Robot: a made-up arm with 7 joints. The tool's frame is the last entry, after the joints.
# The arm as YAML. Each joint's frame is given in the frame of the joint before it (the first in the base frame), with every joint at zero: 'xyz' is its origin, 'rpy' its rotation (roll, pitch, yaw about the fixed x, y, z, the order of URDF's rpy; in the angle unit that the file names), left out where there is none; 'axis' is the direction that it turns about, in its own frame. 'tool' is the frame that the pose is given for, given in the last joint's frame.
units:
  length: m
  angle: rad
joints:
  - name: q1
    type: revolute
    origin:
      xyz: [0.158, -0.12, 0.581]
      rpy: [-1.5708, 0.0, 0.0]
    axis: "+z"
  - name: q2
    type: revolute
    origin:
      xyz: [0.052, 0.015, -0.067]
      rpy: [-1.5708, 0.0, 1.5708]
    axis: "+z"
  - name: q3
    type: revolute
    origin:
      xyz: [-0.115, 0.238, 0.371]
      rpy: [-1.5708, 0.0, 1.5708]
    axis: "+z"
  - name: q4
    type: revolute
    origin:
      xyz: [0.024, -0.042, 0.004]
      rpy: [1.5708, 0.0, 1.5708]
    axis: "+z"
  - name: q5
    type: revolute
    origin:
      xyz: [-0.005, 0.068, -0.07]
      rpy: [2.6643, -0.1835, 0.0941]
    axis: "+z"
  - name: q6
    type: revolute
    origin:
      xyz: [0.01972, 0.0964, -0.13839]
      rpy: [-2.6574, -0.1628, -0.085]
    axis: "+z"
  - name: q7
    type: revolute
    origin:
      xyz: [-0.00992, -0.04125, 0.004]
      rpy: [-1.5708, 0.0, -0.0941]
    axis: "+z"
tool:
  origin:
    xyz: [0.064, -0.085, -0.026]
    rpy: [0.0, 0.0, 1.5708]
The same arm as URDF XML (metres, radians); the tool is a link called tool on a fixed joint. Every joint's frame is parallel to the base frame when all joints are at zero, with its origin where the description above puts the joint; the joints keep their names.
<robot name="arm">
<joint name="q1" type="continuous"><parent link="base"/><child link="link1"/><origin xyz="0.1580 -0.1200 0.5810" rpy="0.0000 0.0000 0.0000"/><axis xyz="0 1 0"/></joint>
<joint name="q2" type="continuous"><parent link="link1"/><child link="link2"/><origin xyz="0.0520 -0.0670 -0.0150" rpy="0.0000 0.0000 0.0000"/><axis xyz="-1 0 0"/></joint>
<joint name="q3" type="continuous"><parent link="link2"/><child link="link3"/><origin xyz="-0.3710 -0.2380 0.1150" rpy="0.0000 0.0000 0.0000"/><axis xyz="0 0 1"/></joint>
<joint name="q4" type="continuous"><parent link="link3"/><child link="link4"/><origin xyz="-0.0420 -0.0240 0.0040" rpy="0.0000 0.0000 0.0000"/><axis xyz="0 -1 0"/></joint>
<joint name="q5" type="continuous"><parent link="link4"/><child link="link5"/><origin xyz="-0.0050 0.0700 0.0680" rpy="0.0000 0.0000 0.0000"/><axis xyz="0.204508 0.873333 -0.442116"/></joint>
<joint name="q6" type="continuous"><parent link="link5"/><child link="link6"/><origin xyz="-0.0090 -0.1680 -0.0230" rpy="0.0000 0.0000 0.0000"/><axis xyz="0 -1 0"/></joint>
<joint name="q7" type="continuous"><parent link="link6"/><child link="link7"/><origin xyz="-0.0060 -0.0040 -0.0420" rpy="0.0000 0.0000 0.0000"/><axis xyz="0.0001 0 1"/></joint>
<joint name="tool_joint" type="fixed"><parent link="link7"/><child link="tool"/><origin xyz="0.0640 -0.0850 -0.0260" rpy="0.0001 0.0000 1.5708"/></joint>
<link name="base"/>
<link name="link1"/>
<link name="link2"/>
<link name="link3"/>
<link name="link4"/>
<link name="link5"/>
<link name="link6"/>
<link name="link7"/>
<link name="tool"/>
</robot>

